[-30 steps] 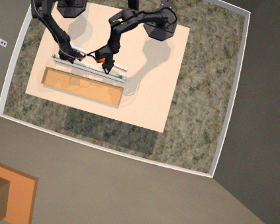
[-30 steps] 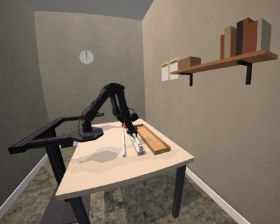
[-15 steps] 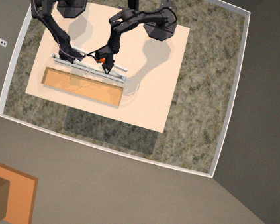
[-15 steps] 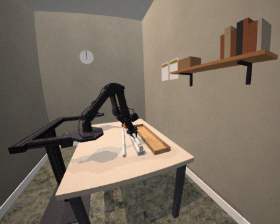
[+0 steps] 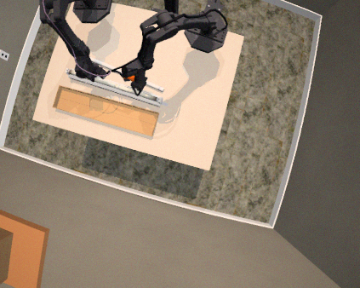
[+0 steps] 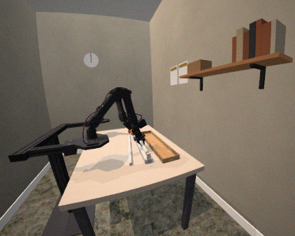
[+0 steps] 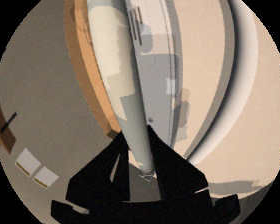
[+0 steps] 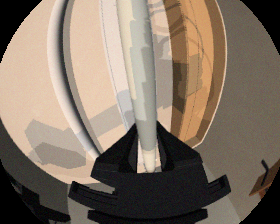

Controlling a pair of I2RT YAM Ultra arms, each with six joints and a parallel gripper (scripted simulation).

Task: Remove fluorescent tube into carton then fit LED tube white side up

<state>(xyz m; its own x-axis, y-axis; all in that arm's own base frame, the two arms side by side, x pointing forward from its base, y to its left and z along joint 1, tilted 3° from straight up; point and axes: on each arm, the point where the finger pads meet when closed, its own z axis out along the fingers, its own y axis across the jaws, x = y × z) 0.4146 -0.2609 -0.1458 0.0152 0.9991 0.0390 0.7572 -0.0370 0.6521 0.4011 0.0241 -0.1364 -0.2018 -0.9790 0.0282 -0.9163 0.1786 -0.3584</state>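
Right now the old fluorescent tube is 1 cm ahead of my right hand and 12 cm to the left of it. From my right hand the other things lie so: carton (16 cm ahead, 10 cm to the left, 5 cm below); then light fixture (1 cm ahead, 12 cm to the left, 1 cm below); then LED tube (10 cm behind, 13 cm to the left, 5 cm below).
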